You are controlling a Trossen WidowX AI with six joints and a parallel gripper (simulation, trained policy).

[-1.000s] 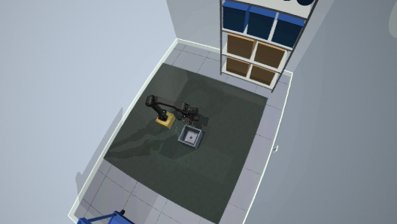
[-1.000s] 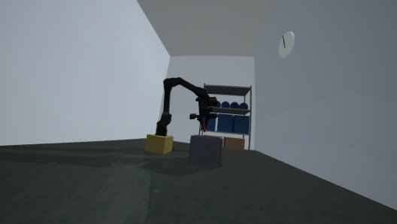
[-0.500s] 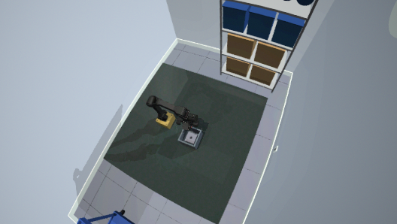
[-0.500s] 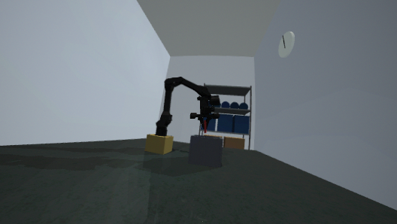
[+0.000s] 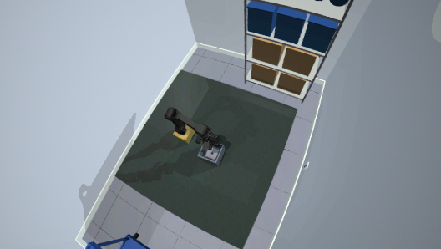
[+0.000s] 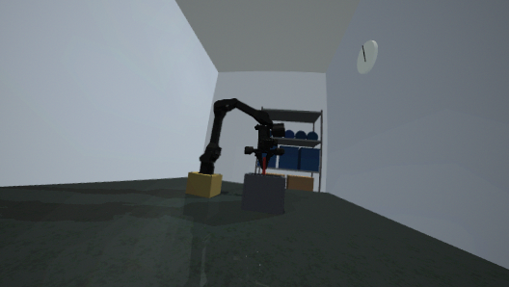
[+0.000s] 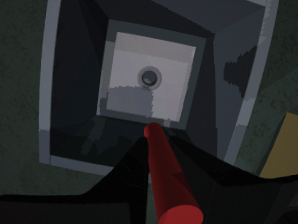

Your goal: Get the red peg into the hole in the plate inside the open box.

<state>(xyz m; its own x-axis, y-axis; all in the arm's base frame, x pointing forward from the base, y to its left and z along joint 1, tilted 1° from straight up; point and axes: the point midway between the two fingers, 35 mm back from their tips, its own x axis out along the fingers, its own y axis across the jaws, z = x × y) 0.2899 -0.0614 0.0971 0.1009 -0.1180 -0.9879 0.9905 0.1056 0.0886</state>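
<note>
The light grey plate is 120 mm below my gripper tip, 30 mm to the right of it and 10 mm ahead of it. Also, from my gripper tip: red peg 20 mm above.
</note>
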